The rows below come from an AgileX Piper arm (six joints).
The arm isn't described. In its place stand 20 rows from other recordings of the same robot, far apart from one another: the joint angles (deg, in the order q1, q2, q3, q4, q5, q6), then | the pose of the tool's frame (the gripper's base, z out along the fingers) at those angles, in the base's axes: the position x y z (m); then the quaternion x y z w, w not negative.
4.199, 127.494, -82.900, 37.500, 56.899, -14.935 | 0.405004 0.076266 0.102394 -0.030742 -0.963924 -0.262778 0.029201
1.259, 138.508, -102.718, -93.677, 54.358, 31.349 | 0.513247 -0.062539 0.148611 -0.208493 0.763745 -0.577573 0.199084
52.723, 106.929, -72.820, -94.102, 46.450, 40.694 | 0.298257 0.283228 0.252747 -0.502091 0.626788 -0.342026 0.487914
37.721, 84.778, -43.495, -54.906, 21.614, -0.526 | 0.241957 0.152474 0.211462 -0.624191 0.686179 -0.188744 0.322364
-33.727, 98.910, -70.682, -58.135, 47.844, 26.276 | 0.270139 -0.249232 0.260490 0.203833 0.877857 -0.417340 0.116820
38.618, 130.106, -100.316, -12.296, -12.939, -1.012 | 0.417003 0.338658 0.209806 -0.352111 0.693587 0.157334 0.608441
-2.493, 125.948, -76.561, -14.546, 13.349, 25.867 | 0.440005 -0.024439 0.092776 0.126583 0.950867 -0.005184 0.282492
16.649, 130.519, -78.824, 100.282, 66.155, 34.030 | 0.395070 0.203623 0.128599 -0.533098 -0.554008 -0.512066 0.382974
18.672, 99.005, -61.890, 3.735, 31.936, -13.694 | 0.327042 0.113829 0.199438 -0.249283 0.941800 0.032729 0.223157
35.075, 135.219, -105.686, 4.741, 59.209, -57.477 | 0.384956 0.278195 0.120167 -0.707711 0.703443 0.025347 0.060584
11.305, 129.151, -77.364, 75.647, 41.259, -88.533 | 0.412165 0.141685 0.089863 -0.311954 0.855922 0.313683 0.267741
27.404, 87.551, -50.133, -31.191, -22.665, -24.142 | 0.290763 0.171199 0.271213 -0.551196 0.551747 -0.062950 0.622732
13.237, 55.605, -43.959, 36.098, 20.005, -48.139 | 0.196295 0.065017 0.335755 -0.247760 0.793915 0.082171 0.549146
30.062, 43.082, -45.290, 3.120, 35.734, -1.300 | 0.124972 0.075675 0.353970 -0.221767 0.830179 0.151065 0.488674
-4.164, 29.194, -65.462, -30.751, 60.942, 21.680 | 0.021581 -0.042351 0.454126 0.203754 0.762008 -0.176021 0.588936
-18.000, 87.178, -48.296, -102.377, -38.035, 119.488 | 0.300228 -0.039966 0.235470 0.118829 0.871932 0.277898 0.385211
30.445, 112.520, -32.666, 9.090, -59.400, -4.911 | 0.279831 0.150118 0.108265 -0.170953 0.778106 0.104295 0.595356
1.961, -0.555, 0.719, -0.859, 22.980, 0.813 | 0.051705 0.001237 0.173569 -0.011983 0.809671 0.007785 0.586710
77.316, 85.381, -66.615, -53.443, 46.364, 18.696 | 0.121037 0.296848 0.316217 -0.610794 0.646837 -0.092809 0.447122
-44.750, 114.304, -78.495, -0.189, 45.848, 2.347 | 0.283239 -0.281081 0.166375 0.395901 0.910918 -0.043224 0.107811
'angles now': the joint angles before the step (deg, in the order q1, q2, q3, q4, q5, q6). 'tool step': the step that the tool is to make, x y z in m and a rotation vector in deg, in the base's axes. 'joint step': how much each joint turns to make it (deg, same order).
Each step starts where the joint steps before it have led.
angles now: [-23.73 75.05 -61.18 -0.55 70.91 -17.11]
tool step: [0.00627 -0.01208 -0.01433 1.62 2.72 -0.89]
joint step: [-2.21 3.48 0.00 0.55 -0.34 -1.44]
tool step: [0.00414 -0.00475 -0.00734 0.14 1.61 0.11]
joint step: [-0.37 1.87 -0.14 -0.56 -0.23 -0.36]
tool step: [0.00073 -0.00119 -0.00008 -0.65 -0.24 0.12]
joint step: [0.00 0.08 -0.04 -0.49 -0.55 0.01]
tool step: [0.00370 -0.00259 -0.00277 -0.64 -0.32 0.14]
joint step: [-0.01 0.82 -0.13 -0.45 -1.26 -0.01]
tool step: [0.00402 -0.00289 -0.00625 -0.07 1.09 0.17]
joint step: [0.01 1.51 -0.09 -0.57 -0.47 0.00]
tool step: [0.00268 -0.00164 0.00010 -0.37 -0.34 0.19]
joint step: [-0.01 0.48 -0.49 -0.18 -0.46 -0.13]
